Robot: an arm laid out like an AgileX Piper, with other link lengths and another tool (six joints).
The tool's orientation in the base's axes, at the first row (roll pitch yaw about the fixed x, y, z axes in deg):
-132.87, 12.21, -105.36
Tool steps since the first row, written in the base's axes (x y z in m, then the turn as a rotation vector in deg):
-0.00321, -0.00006, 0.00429, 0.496, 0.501, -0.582
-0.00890, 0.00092, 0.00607, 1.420, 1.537, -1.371
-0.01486, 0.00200, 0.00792, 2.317, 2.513, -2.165
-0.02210, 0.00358, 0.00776, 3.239, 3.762, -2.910
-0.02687, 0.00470, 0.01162, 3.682, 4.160, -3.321
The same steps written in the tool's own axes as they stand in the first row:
-0.00002, -0.00112, -0.00524, -0.477, 0.277, 0.729
0.00015, 0.00143, -0.01072, -1.526, 0.616, 1.884
0.00029, 0.00412, -0.01645, -2.510, 0.954, 3.026
0.00071, 0.00921, -0.02182, -3.769, 1.333, 4.139
0.00007, 0.00975, -0.02800, -4.172, 1.486, 4.720

